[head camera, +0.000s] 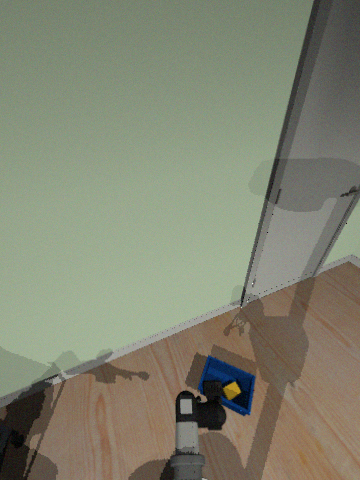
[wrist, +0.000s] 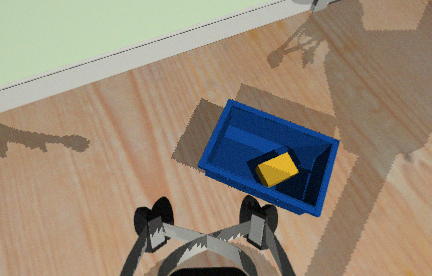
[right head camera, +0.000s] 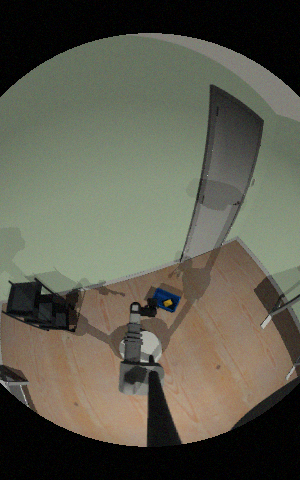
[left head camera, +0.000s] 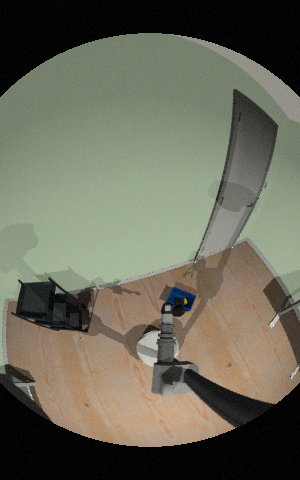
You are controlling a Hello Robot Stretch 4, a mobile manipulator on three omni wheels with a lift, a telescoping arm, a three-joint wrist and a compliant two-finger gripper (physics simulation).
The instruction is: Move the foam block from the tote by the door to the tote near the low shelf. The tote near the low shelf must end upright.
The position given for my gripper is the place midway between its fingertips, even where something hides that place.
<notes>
I see my gripper (wrist: 206, 212), a yellow foam block (wrist: 274, 171), a blue tote (head camera: 214, 369), a dark wheeled rack (left head camera: 36, 300) and a grey door (head camera: 303, 214).
The dark wheeled rack shows as well in the right head camera view (right head camera: 36, 308). The grey door is seen too in the right head camera view (right head camera: 233, 136) and in the left head camera view (left head camera: 252, 136). The wrist view misses the dark wheeled rack: it is out of frame.
</notes>
